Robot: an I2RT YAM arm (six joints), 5 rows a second.
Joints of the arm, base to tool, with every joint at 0 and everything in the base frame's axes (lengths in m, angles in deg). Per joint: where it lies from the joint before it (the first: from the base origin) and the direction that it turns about. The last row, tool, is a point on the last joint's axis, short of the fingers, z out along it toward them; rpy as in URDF.
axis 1: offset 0.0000 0.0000 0.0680 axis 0 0 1
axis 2: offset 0.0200 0.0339 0.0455 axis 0 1 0
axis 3: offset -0.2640 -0.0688 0.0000 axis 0 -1 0
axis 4: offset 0.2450 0.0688 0.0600 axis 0 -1 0
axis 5: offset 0.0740 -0.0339 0.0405 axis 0 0 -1
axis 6: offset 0.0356 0.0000 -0.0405 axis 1 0 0
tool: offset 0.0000 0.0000 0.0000 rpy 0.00 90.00 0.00
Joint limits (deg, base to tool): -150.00..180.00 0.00..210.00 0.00..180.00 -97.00..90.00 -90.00..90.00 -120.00..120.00
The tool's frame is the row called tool.
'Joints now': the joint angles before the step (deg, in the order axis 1, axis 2, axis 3, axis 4, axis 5, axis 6). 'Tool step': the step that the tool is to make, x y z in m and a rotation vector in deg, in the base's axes. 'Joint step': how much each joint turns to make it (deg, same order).
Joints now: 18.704 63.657 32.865 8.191 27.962 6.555
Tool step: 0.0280 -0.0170 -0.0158 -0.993 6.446 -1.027
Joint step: -6.029 8.071 3.333 -1.054 -4.846 -1.594
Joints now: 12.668 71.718 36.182 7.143 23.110 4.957
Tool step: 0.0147 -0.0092 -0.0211 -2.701 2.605 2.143
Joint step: -2.915 5.808 -0.601 5.025 -3.379 -4.652
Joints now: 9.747 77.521 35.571 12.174 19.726 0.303
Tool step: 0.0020 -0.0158 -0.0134 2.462 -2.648 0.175
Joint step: -3.820 1.976 -3.252 8.208 -4.502 -0.066
